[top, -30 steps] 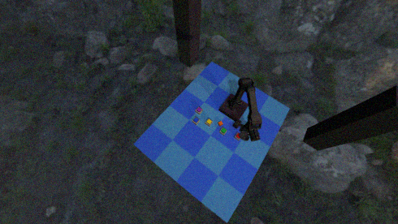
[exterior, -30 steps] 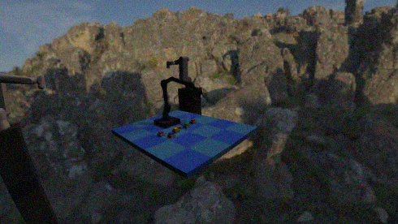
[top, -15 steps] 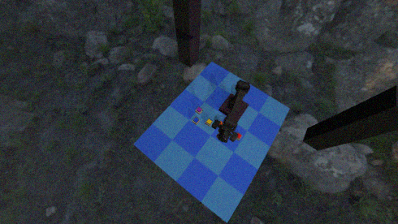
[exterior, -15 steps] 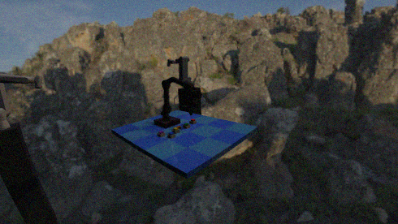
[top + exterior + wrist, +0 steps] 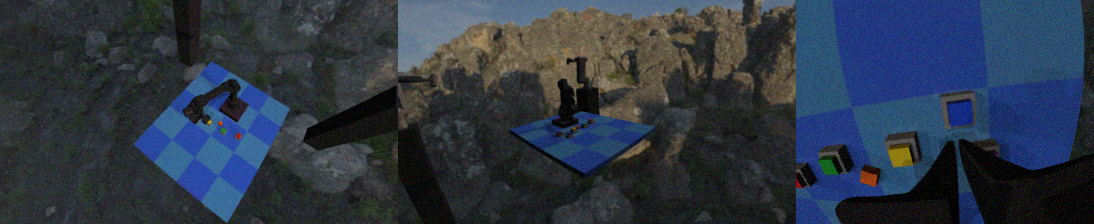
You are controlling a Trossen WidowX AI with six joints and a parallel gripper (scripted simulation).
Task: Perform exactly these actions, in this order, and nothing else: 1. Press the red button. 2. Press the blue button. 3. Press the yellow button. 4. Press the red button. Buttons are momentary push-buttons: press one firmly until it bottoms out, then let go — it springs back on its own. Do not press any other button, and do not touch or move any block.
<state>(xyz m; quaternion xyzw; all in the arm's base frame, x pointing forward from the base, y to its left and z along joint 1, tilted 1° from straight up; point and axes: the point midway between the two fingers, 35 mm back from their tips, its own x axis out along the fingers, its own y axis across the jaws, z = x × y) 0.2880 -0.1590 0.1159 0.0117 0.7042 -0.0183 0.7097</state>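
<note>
Right now my gripper tip is 9 cm above the blue button, 2 cm to the left of it and 1 cm past it. From my gripper tip the other things lie so: yellow button (9 cm below, 8 cm to the left, 6 cm behind); magenta button (10 cm behind, 9 cm below, 5 cm to the right); orange block (16 cm to the left, 11 cm below, 11 cm behind).
</note>
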